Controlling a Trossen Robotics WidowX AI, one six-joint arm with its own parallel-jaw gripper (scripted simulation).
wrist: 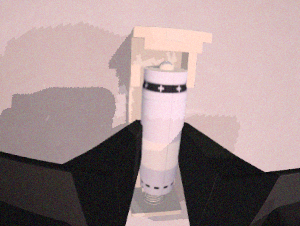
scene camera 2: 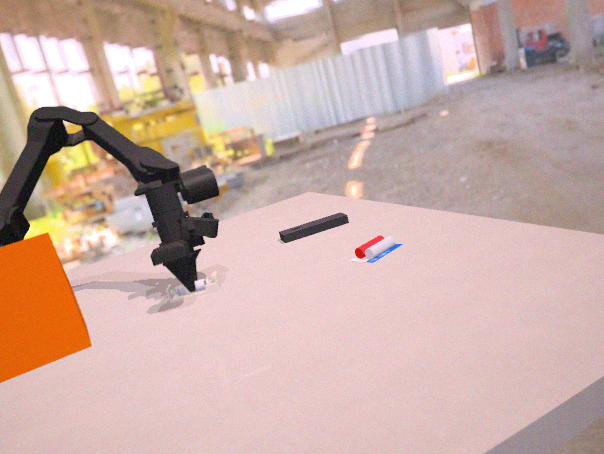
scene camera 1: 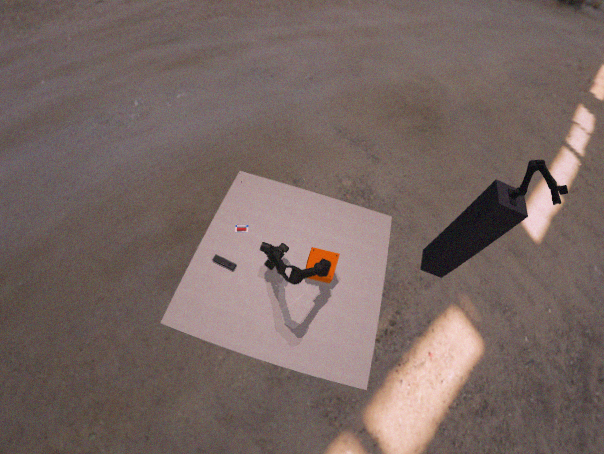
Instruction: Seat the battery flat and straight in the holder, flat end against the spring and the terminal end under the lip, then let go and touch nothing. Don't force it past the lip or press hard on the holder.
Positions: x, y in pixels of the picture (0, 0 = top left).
Labels:
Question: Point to a battery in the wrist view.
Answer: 164, 91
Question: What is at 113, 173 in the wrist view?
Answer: My gripper.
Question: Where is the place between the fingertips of my gripper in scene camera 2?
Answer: At 194, 290

